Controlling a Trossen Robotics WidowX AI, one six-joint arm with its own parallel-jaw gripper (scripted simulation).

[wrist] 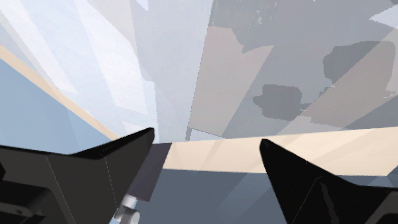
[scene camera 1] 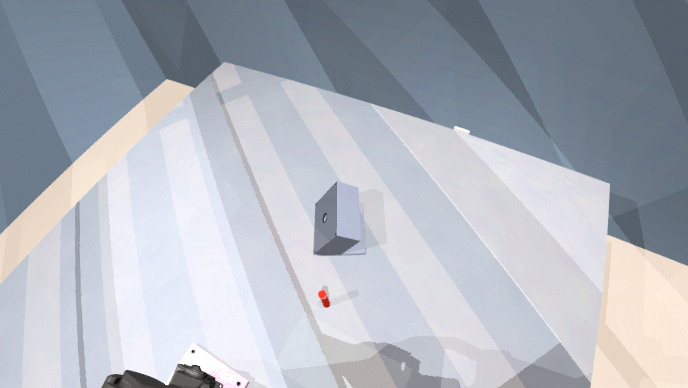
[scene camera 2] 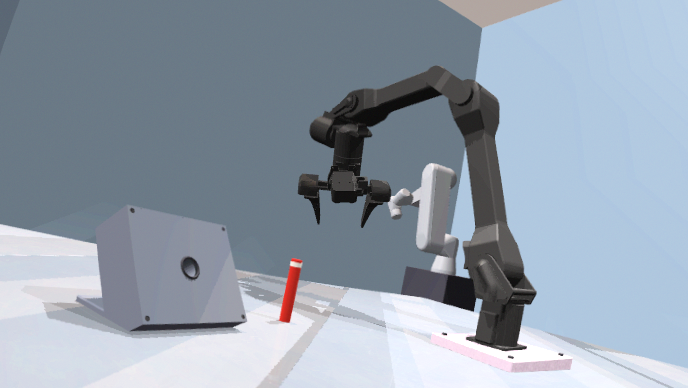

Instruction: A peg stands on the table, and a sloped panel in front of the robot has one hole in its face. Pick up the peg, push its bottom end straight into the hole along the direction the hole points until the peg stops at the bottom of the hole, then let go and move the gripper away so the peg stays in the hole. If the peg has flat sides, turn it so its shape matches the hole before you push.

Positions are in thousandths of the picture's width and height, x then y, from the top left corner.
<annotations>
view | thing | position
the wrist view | my gripper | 519, 614
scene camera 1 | grey sloped panel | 496, 522
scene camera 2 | my gripper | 495, 581
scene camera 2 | red round peg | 427, 720
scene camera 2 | grey sloped panel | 203, 656
</annotations>
